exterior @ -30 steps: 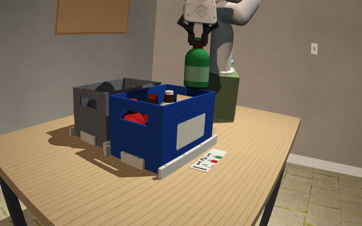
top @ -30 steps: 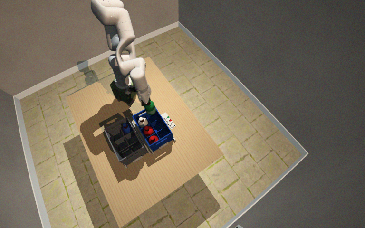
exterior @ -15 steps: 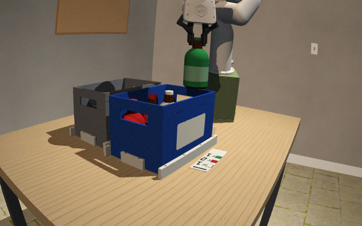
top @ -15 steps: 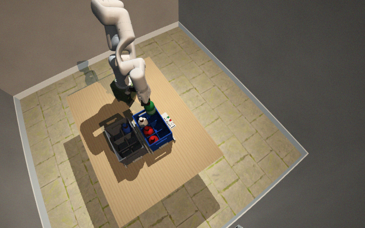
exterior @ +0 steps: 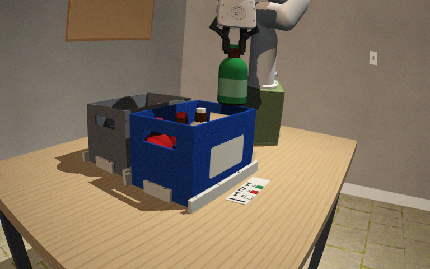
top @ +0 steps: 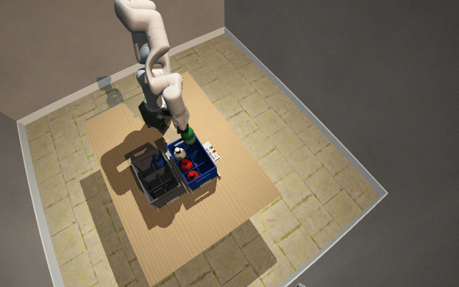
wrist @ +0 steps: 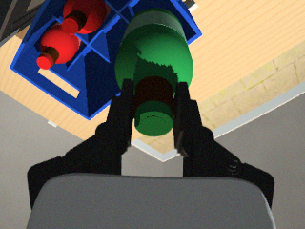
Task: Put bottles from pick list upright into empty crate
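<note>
My hand is 70 mm above the green-label bottle. The rest, counted from my hand: red bottle 100 mm ahead, 70 mm to the right, 250 mm below; white-label bottle 10 mm ahead, 90 mm to the right, 250 mm below; blue crate 90 mm ahead, 30 mm to the right, 250 mm below.
</note>
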